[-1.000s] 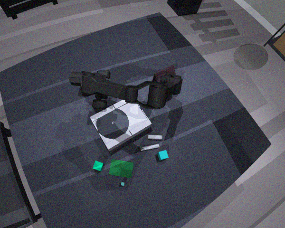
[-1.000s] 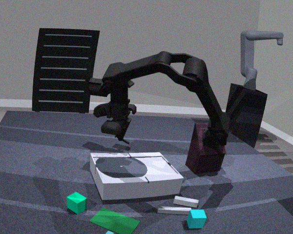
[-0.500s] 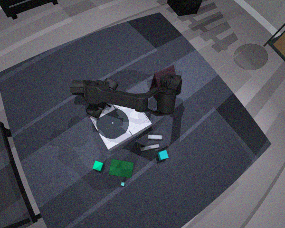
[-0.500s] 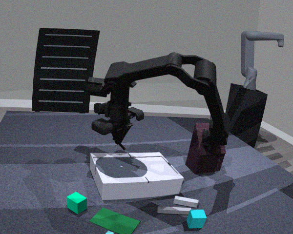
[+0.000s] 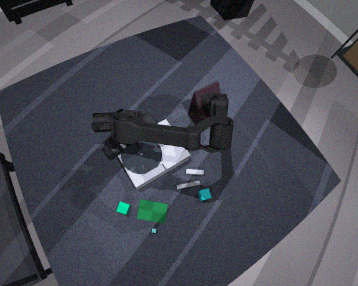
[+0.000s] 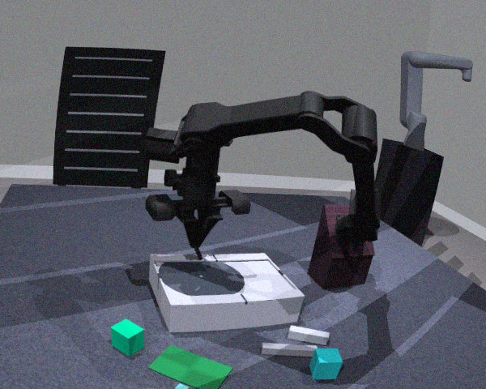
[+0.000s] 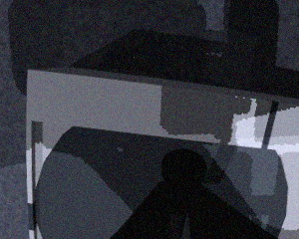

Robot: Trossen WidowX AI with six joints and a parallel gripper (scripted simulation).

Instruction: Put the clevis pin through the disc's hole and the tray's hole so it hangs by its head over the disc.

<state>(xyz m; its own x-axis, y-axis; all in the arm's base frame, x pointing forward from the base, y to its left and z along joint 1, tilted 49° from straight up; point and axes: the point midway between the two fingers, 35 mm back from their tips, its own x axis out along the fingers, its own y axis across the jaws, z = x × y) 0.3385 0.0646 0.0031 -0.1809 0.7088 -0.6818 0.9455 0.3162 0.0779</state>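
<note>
Now: gripper tip 40 mm to the right of the dark aluminium disc, 40 mm above it and 10 mm past it. Round my gripper tip: clevis pin: 10 mm to the left; rimmed steel tray: 50 mm to the left, 50 mm below, 50 mm behind; green cube: 210 mm to the left, 130 mm ahead, 80 mm below.
</note>
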